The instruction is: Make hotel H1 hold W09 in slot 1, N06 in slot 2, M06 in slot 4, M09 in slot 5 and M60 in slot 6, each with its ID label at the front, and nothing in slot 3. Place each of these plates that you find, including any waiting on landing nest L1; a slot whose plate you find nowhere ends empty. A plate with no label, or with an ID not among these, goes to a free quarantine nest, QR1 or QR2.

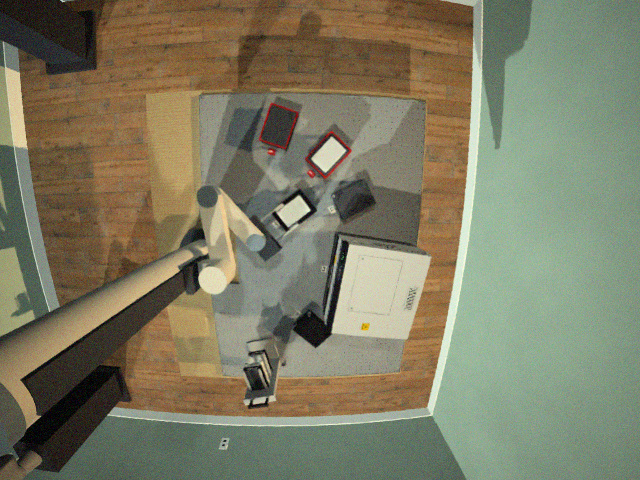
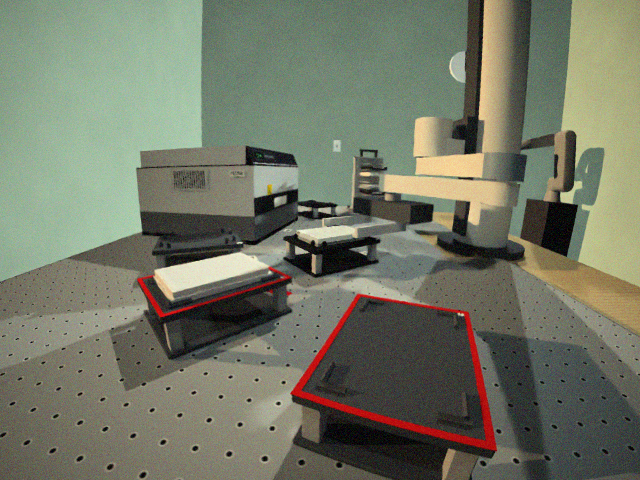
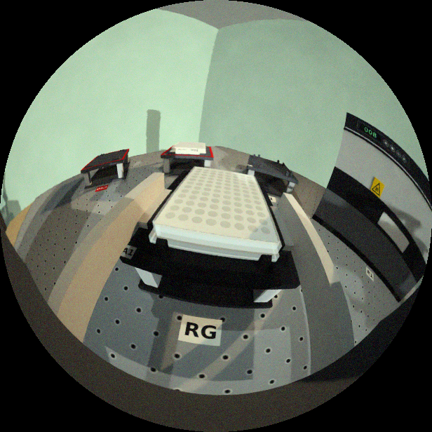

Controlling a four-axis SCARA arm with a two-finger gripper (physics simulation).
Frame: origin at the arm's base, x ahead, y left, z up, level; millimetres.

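Where they show: gripper, fingertip midpoint: (image 1: 290, 214) (image 2: 338, 227); arm's base, origin of the base link: (image 1: 205, 253) (image 2: 478, 247).
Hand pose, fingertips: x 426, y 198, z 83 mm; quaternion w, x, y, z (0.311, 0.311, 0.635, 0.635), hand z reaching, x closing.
Each offset is from my fingertips to the top centre of the thing. "pt": to the spot under its first point.
A white well plate {6 mm down, 13 mm ahead, 10 mm left} (image 1: 293, 210) (image 2: 324, 235) (image 3: 215, 205) is at the black regrip nest {pt 20 mm down, 72 mm back, 17 mm left} (image 2: 373, 240) (image 3: 210, 272), behind the RG sign. My gripper (image 1: 291, 212) (image 3: 222, 191) is shut on this plate, one finger along each long side. No ID label shows on the plate's near face. The hotel (image 1: 276, 384) (image 2: 356, 180) holds several plates; their IDs are unreadable. One red-edged quarantine nest {16 mm down, 51 mm back, 368 mm left} (image 1: 279, 126) (image 2: 408, 356) (image 3: 106, 160) is empty. The other (image 1: 308, 159) (image 2: 149, 294) (image 3: 167, 155) bears a white plate {6 mm down, 160 mm ahead, 252 mm left} (image 1: 329, 153) (image 2: 212, 274) (image 3: 190, 148). The dark landing nest {10 mm down, 276 mm ahead, 64 mm left} (image 1: 354, 198) (image 2: 196, 242) (image 3: 272, 170) is empty.
A large white and black instrument {174 mm up, 362 mm ahead, 303 mm right} (image 1: 379, 289) (image 2: 201, 191) (image 3: 350, 175) stands beside the landing nest. A low black nest {14 mm down, 97 mm ahead, 586 mm right} (image 1: 312, 328) (image 2: 316, 208) stands between it and the hotel. The arm column (image 2: 501, 103) rises at the board's side.
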